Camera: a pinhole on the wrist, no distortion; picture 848 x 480 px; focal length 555.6 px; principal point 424.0 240.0 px. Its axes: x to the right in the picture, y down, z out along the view. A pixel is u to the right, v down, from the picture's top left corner.
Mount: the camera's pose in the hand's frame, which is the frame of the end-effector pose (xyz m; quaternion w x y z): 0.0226 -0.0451 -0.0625 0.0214 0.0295 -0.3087 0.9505
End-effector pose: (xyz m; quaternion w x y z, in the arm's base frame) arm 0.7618 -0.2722 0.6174 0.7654 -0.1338 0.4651 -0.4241
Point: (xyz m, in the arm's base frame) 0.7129 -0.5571 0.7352
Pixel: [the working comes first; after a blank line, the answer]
In the camera's frame: -0.1123 0.0924 0.2485

173 447
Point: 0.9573 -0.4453 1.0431
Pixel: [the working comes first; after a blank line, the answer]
In the camera's frame: 0.1313 -0.1053 0.5104

567 125
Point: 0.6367 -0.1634 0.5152
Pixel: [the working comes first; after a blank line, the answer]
In the camera's frame: 0.0658 -0.0141 -0.1592

behind the camera
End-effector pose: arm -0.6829 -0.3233 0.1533 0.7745 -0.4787 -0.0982 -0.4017
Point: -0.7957 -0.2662 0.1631
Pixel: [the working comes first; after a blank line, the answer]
In the camera's frame: 0.1268 -0.0205 0.0835

outside the picture
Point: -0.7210 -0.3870 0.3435
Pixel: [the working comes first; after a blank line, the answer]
In the camera's frame: -0.0836 0.0346 0.1570

128 362
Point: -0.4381 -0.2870 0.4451
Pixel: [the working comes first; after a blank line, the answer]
In the camera's frame: -0.2535 -0.2212 0.2348

outside the picture
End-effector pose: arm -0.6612 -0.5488 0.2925 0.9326 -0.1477 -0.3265 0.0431
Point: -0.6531 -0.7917 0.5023
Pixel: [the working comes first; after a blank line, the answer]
In the camera's frame: -0.0607 0.1084 0.2736

301 460
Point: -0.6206 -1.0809 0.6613
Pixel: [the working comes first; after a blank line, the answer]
In the camera's frame: -0.1351 0.3502 0.4880

outside the picture
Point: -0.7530 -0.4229 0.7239
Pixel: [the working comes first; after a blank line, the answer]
In the camera's frame: -0.1511 -0.3132 0.3694

outside the picture
